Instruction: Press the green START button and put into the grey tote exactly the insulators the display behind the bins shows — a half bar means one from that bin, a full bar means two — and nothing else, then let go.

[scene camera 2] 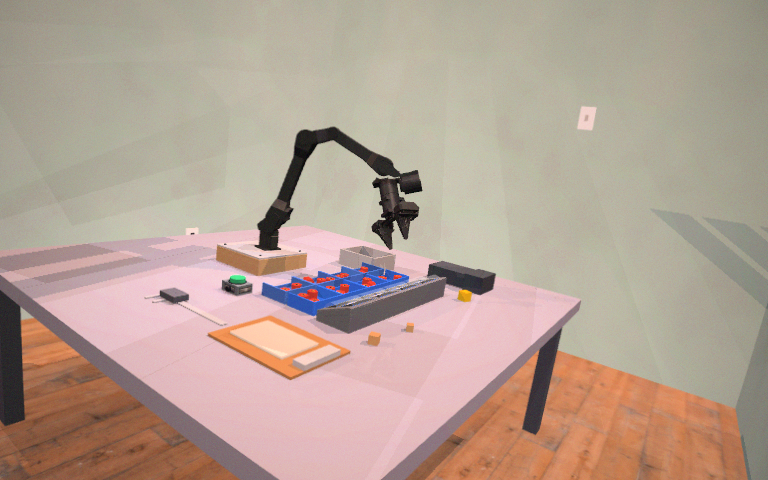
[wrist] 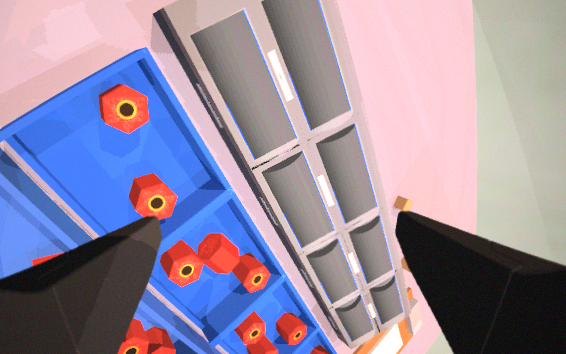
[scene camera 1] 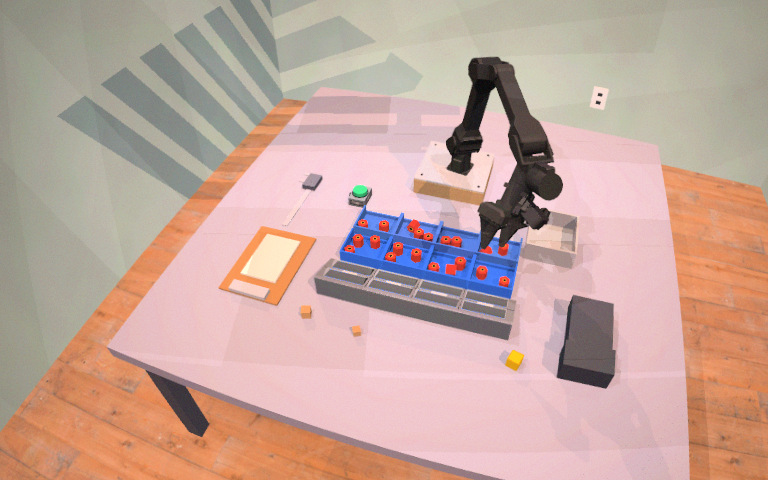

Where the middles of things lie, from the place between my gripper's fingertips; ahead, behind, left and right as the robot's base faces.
Labels:
My hand is 23 cm past the grey tote (scene camera 2: 353, 257), 11 cm above it and 10 cm to the right of it. From my hand the other things lie so: black box (scene camera 1: 587, 357): 27 cm to the left, 11 cm below, 6 cm ahead; then orange board with white pad (scene camera 2: 291, 352): 51 cm to the right, 18 cm ahead, 13 cm below.

